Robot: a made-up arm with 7 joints. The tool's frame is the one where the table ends. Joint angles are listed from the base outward.
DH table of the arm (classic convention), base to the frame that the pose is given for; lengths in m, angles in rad. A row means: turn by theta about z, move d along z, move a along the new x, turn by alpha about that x. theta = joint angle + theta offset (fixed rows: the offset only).
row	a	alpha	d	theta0
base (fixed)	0	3.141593	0	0
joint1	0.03	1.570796	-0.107	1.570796
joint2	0.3	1.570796	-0.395	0
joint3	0.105	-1.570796	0.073	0
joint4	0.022	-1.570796	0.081	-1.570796
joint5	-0.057	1.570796	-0.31	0
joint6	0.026	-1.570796	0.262	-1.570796
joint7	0.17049	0	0	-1.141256
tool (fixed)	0	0	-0.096	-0.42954
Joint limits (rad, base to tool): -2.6..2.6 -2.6..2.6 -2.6..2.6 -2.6..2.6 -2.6..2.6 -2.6..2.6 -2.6..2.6
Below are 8 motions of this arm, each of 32 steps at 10 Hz.
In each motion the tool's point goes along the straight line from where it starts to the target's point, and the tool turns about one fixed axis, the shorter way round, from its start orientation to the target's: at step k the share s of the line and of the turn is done. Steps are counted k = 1, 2, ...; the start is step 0. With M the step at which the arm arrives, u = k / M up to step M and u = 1 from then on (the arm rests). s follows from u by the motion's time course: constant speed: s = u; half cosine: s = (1 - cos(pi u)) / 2; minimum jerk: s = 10 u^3 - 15 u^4 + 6 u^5.
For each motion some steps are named. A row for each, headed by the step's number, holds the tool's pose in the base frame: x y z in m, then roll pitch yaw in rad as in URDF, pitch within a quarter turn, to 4 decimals.
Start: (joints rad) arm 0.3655 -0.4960 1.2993 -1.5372 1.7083 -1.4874 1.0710
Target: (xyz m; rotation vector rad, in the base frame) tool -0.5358 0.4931 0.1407 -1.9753 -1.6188 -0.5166
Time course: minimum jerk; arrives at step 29
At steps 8, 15, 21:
8: -0.5230 0.1886 -0.0219 -2.9095 0.3614 1.5784
15: -0.5289 0.3289 0.0530 -2.9592 -0.0986 1.4530
21: -0.5338 0.4465 0.1158 -2.9574 -0.4864 1.3535

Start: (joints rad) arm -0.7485 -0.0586 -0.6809 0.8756 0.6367 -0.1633 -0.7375
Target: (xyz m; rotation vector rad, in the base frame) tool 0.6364 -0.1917 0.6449 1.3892 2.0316 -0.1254
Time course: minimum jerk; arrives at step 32
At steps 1, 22, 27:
1: 0.4317 -0.5111 0.5245 0.8796 0.1145 -0.9337
22: 0.5995 -0.2492 0.6232 2.5319 0.9050 1.4207
27: 0.6303 -0.2012 0.6413 2.7683 0.6581 1.7795

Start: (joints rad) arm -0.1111 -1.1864 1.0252 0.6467 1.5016 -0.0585 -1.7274
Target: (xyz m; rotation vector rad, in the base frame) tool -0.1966 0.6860 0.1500 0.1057 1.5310 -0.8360
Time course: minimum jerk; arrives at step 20
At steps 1, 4, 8, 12, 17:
1: -0.1590 0.2860 0.4289 0.5964 -0.1192 -0.8610
4: -0.1612 0.3087 0.4131 0.5376 -0.0318 -0.8439
8: -0.1709 0.4126 0.3406 0.2731 0.3738 -0.8311
12: -0.1847 0.5589 0.2387 -0.2655 0.9078 -1.0853
17: -0.1956 0.6753 0.1574 -1.2474 1.1161 -1.8742

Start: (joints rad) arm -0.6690 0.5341 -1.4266 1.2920 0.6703 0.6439 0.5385
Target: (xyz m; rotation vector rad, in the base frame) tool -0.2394 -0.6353 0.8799 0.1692 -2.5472 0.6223
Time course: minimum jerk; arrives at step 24
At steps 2, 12, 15, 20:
2: 0.1825 -1.0619 0.2803 1.7355 -0.2434 -1.5145
12: -0.0274 -0.8497 0.5786 2.5477 -0.7507 -2.1918
15: -0.1227 -0.7533 0.7140 3.0865 -0.7527 -2.6766
20: -0.2244 -0.6505 0.8585 -2.7189 -0.5684 -3.0943

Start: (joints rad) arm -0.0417 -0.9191 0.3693 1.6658 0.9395 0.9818 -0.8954
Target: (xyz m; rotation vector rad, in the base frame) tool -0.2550 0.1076 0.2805 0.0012 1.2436 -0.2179
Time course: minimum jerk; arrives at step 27
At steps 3, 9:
3: 0.1651 -0.0100 0.7586 1.7919 0.4915 -0.1806
9: 0.0808 0.0136 0.6627 1.4979 0.6308 -0.0588

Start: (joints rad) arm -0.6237 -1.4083 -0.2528 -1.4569 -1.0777 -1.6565 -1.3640
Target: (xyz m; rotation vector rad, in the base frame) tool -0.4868 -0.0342 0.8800 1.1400 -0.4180 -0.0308
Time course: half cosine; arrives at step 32
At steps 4, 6, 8, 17, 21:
4: 0.0192 -0.3567 0.7847 1.7949 0.0448 0.5449
6: -0.0051 -0.3412 0.7893 1.7611 0.0397 0.5031
8: -0.0378 -0.3204 0.7954 1.7159 0.0306 0.4471
17: -0.2495 -0.1854 0.8353 1.4429 -0.0854 0.1000
21: -0.3478 -0.1228 0.8538 1.3319 -0.1688 -0.0494

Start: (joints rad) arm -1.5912 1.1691 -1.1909 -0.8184 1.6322 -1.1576 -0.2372
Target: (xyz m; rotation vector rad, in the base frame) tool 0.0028 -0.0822 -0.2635 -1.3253 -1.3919 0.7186
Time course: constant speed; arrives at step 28
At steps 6, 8, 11, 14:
6: 0.2785 0.0278 -0.1554 -1.3594 -0.7406 1.0116
8: 0.2534 0.0178 -0.1652 -1.4227 -0.7069 1.0664
11: 0.2158 0.0028 -0.1799 -1.5098 -0.6519 1.1404
14: 0.1782 -0.0122 -0.1947 -1.5882 -0.5923 1.2055

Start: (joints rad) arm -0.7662 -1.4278 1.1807 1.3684 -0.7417 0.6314 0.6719
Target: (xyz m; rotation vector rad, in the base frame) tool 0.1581 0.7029 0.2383 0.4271 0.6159 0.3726
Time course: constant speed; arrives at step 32
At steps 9, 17, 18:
9: -0.4551 0.2175 0.1466 1.5197 1.0571 1.6753
17: -0.2418 0.3864 0.1785 1.0100 0.9451 1.1012
18: -0.2152 0.4075 0.1825 0.9625 0.9216 1.0454

